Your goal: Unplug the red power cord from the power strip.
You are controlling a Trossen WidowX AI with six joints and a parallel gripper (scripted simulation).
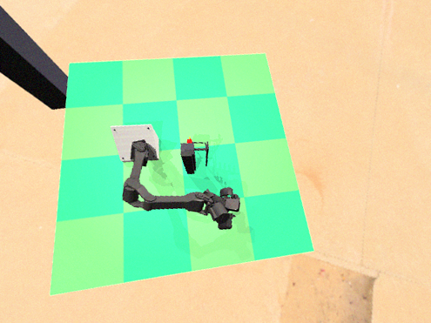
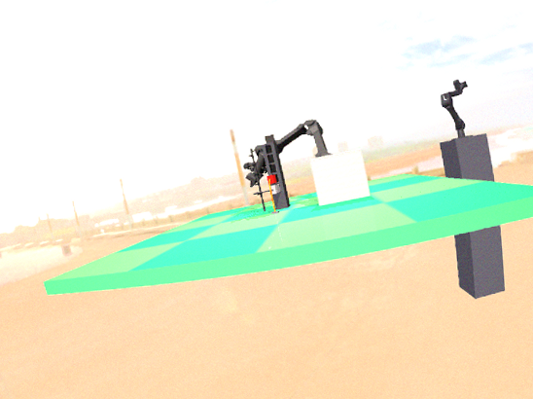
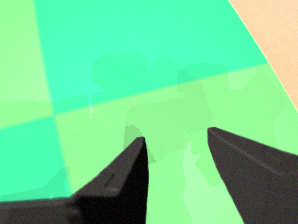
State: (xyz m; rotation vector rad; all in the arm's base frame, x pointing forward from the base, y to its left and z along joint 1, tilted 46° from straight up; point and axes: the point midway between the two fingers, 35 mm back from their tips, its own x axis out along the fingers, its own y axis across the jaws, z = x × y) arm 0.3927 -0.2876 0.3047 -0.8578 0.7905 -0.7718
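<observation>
The red plug is 360 mm to the left of my gripper tip, 160 mm behind it and 20 mm above it. Also, from my gripper tip: thin black rack 290 mm to the left, 80 mm behind, 20 mm above.
</observation>
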